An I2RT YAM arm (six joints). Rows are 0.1 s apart.
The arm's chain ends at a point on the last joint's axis. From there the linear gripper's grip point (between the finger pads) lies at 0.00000 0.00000 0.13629 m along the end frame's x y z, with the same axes.
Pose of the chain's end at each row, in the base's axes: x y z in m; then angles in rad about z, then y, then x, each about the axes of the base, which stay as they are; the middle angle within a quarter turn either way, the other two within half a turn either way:
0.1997, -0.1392, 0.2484, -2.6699, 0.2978, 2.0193
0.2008, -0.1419, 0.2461, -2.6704, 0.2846, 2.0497
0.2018, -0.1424, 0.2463, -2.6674, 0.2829, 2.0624
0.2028, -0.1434, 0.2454, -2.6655, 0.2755, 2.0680
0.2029, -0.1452, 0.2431, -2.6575, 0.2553, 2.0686
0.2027, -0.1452, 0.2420, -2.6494, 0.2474, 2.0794
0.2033, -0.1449, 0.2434, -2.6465, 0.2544, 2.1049
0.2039, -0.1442, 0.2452, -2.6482, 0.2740, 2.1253
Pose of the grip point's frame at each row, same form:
0.2397, -0.2566, 0.1919, -2.6699, 0.2978, 2.0193
0.2391, -0.2580, 0.1858, -2.6704, 0.2846, 2.0497
0.2398, -0.2578, 0.1845, -2.6674, 0.2829, 2.0624
0.2399, -0.2587, 0.1828, -2.6655, 0.2755, 2.0680
0.2373, -0.2611, 0.1801, -2.6575, 0.2553, 2.0686
0.2361, -0.2606, 0.1777, -2.6494, 0.2474, 2.0794
0.2376, -0.2584, 0.1763, -2.6465, 0.2544, 2.1049
0.2408, -0.2557, 0.1761, -2.6482, 0.2740, 2.1253

